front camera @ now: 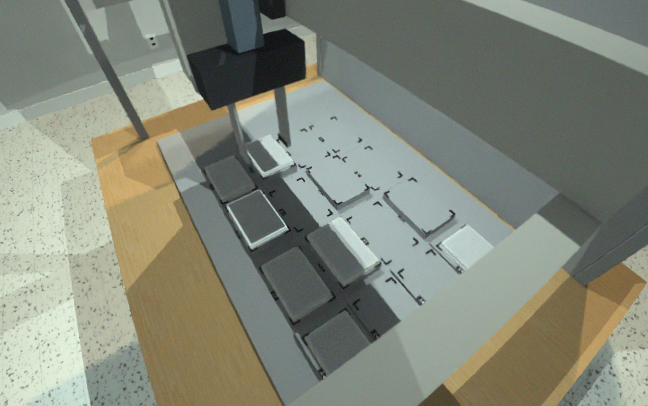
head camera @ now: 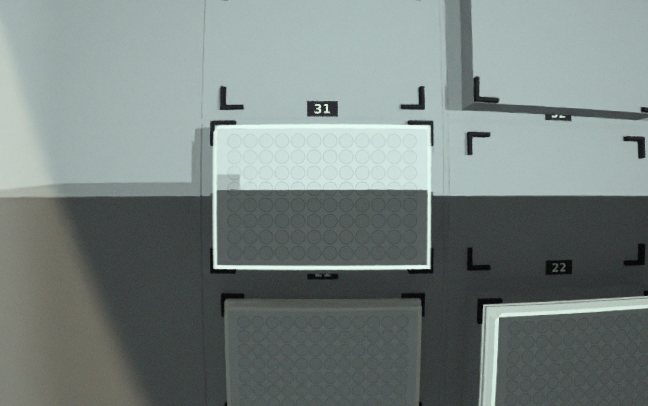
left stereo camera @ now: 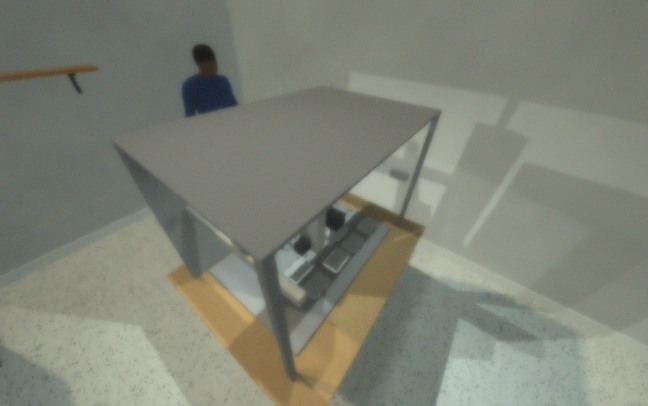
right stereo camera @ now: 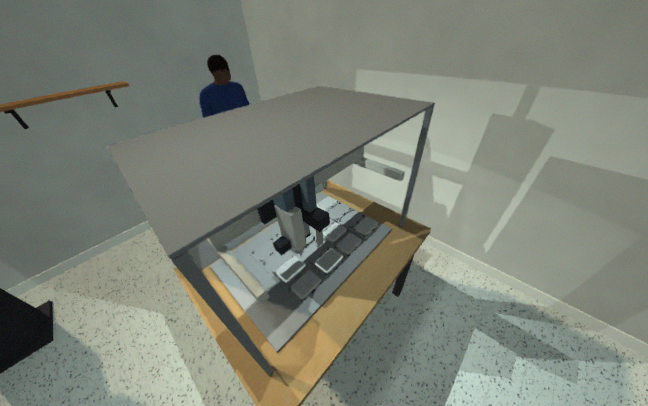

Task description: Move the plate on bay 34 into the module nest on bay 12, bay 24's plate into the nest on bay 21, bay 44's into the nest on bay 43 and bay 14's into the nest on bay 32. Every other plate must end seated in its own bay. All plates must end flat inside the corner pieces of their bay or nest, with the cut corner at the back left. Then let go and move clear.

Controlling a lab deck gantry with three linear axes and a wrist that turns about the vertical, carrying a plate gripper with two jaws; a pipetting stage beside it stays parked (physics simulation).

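Where they show: gripper, fingertip midpoint: (front camera: 265,149) (right stereo camera: 313,240); robot's base, link origin: (front camera: 204,171) (left stereo camera: 315,301) (right stereo camera: 302,300).
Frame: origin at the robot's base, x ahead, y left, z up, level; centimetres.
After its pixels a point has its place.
My gripper (front camera: 266,154) @(x 19.4, y 10.5, z 16.0 cm) (right stereo camera: 316,242) @(x 19.4, y 10.5, z 16.0 cm) is open and empty, high above the deck around bays 12 and 22; in the front view its jaws overlap bay 21. White-rimmed plates sit in the nests on bay 12 (front camera: 257,217) @(x 23.5, y 4.4, z 3.3 cm) (head camera: 575,350) @(x 21.9, y 5.8, z 3.3 cm) and bay 21 (front camera: 270,162) @(x 10.1, y 14.4, z 3.3 cm) (head camera: 322,225) @(x 6.4, y 13.7, z 3.3 cm). Both look flat inside the corners. Bay 21's cut corner is unclear. Plates stand on bay 14 (front camera: 337,345) @(x 53.5, y 3.8, z 2.9 cm) and bay 44 (front camera: 465,246) @(x 52.8, y 35.7, z 2.9 cm). The nests on bay 32 (front camera: 340,185) @(x 24.8, y 25.0, z 1.9 cm) (head camera: 555,50) @(x 21.5, y 24.8, z 1.9 cm) and bay 43 (front camera: 420,210) @(x 40.7, y 35.4, z 1.9 cm) are empty. Bays 24 and 34 hold no plate.
Other plates sit on bay 11 (front camera: 230,177) @(x 7.4, y 4.5, z 1.4 cm) (head camera: 322,350) @(x 6.4, y 5.7, z 1.4 cm), bay 13 (front camera: 297,282) @(x 39.9, y 4.3, z 1.4 cm) and bay 23 (front camera: 342,250) @(x 39.8, y 14.6, z 3.3 cm). The parked pipetting stage (right stereo camera: 292,227) stands beside the gripper. A light beam (front camera: 450,310) @(x 61.6, y 3.1, z 40.0 cm) crosses the near right of the front view.
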